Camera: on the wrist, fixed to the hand. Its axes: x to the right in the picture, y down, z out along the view.
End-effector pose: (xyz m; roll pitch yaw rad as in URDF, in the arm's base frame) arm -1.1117 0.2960 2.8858 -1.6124 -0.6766 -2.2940
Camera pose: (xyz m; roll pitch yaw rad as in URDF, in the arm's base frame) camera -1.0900 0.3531 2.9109 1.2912 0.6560 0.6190
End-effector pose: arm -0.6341 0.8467 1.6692 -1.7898 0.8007 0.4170
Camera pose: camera -0.6096 0.8451 1.7305 1.7856 -0.7606 -2.9730
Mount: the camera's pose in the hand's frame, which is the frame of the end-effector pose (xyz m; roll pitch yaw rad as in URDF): -0.0289 -0.0544 -0.0238 -0.1809 -0.1801 -3.1262
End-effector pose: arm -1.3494 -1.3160 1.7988 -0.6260 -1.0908 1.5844
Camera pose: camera -1.2910 -1.3397 1.7790 0.3142 0.9297 -1.7128
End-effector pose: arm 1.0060 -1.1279 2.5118 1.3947 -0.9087 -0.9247
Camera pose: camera 1.0338 -1.1417 2.4535 -1.3543 0.8722 2.4989
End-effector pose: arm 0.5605 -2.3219 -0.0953 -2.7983 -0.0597 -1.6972
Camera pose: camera 0.6073 -2.2963 -0.0564 2.6079 0.2238 1.3679
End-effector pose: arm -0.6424 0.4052 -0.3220 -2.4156 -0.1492 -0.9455
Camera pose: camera -0.6436 0.4494 -0.2730 2.2076 0.2721 2.0605
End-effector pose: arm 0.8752 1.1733 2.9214 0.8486 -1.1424 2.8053
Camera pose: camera 0.8439 1.2034 2.8716 -0.7821 1.0166 -0.0583
